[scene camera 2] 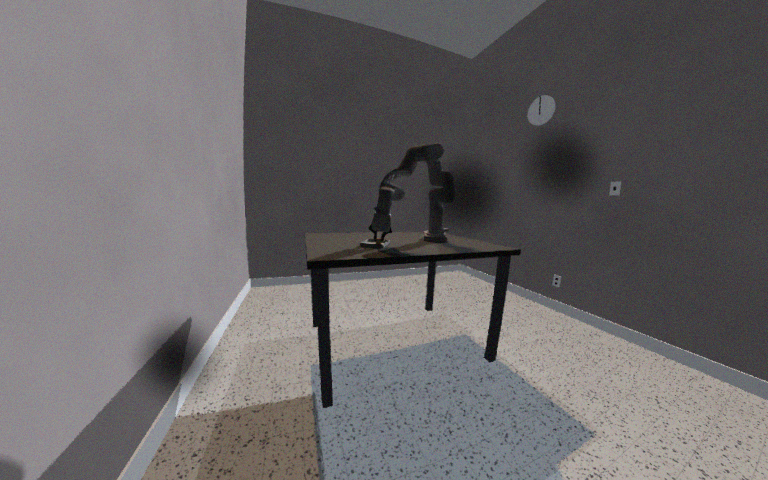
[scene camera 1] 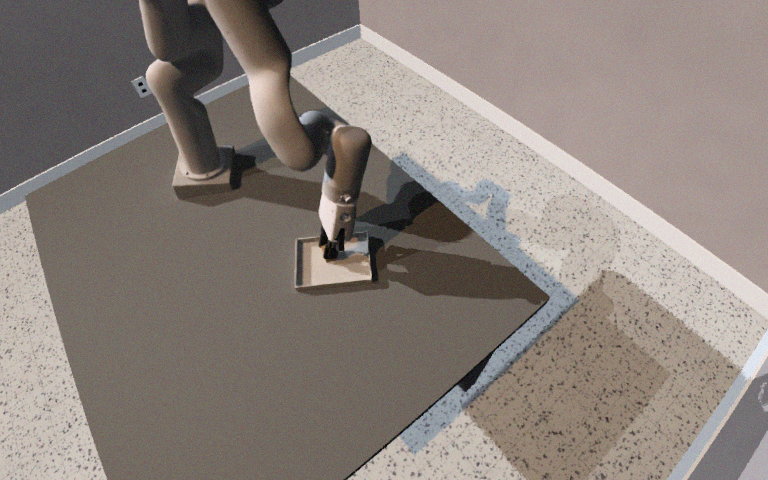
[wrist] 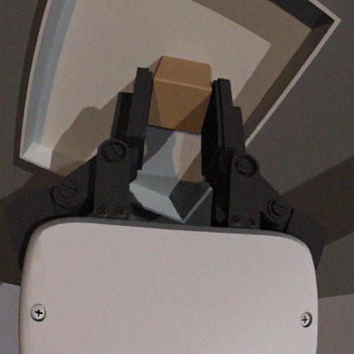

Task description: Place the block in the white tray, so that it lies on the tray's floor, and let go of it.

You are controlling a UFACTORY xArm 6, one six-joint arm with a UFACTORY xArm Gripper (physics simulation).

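Seen in the pictures: gripper, between the fingertips: (scene camera 2: 378, 240) (scene camera 1: 327, 251); arm's base, origin of its link: (scene camera 2: 435, 233) (scene camera 1: 203, 164).
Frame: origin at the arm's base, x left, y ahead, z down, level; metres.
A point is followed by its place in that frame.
Observation:
The orange-brown block (wrist: 179, 107) is between the two black fingers in the wrist view. My gripper (scene camera 1: 331, 254) {z 0.019, x 0.192, y 0.417 m} (scene camera 2: 380, 238) {z 0.019, x 0.192, y 0.417 m} (wrist: 178, 91) is shut on it and points down inside the outline of the white tray (scene camera 1: 334, 285) {z 0.032, x 0.173, y 0.496 m} (scene camera 2: 367, 244) {z 0.028, x 0.267, y 0.485 m} (wrist: 46, 65). The fingertips are low, within the tray's walls as seen from scene camera 1, toward its back side. The block is over the tray's floor; whether its underside touches the floor is hidden. In scene camera 1 the block is mostly hidden by the fingers.
The tray stands on the brown table top (scene camera 1: 198, 316) {z 0.043, x -0.125, y 0.417 m} (scene camera 2: 334, 242) {z 0.043, x 0.116, y 0.667 m}. The tray's low walls surround the fingers, and one corner lies under the gripper in the wrist view. The arm's base (scene camera 1: 203, 183) {z 0.002, x -0.017, y 0.069 m} (scene camera 2: 435, 237) {z 0.015, x 0.068, y 0.024 m} stands farther back on the table.

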